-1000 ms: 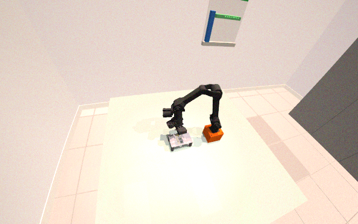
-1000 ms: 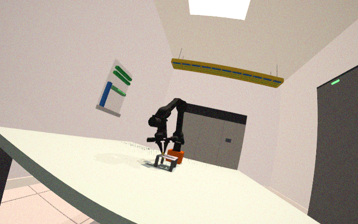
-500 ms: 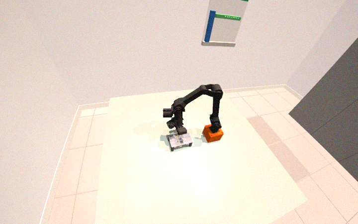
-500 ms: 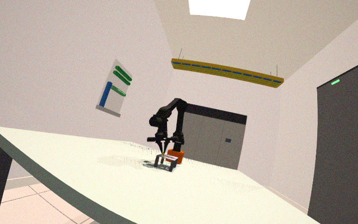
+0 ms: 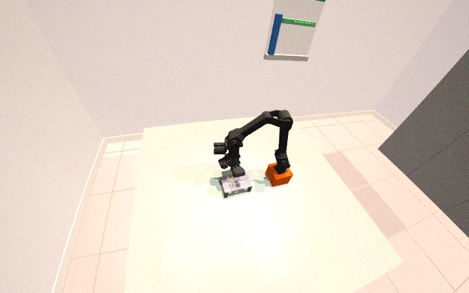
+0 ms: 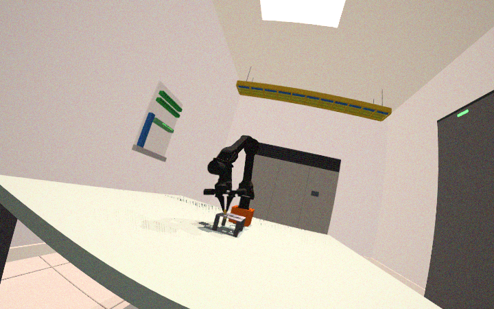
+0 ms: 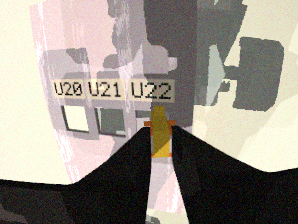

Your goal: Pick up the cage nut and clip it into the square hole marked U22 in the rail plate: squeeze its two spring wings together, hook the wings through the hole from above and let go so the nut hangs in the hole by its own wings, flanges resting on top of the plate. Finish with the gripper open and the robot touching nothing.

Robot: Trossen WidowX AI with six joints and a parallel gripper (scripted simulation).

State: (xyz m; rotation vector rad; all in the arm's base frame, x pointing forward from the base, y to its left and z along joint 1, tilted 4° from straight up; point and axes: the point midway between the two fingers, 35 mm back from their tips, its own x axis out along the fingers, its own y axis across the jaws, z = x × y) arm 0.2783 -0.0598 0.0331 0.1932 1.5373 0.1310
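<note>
The cage nut is 10 mm below my gripper tip.
</note>
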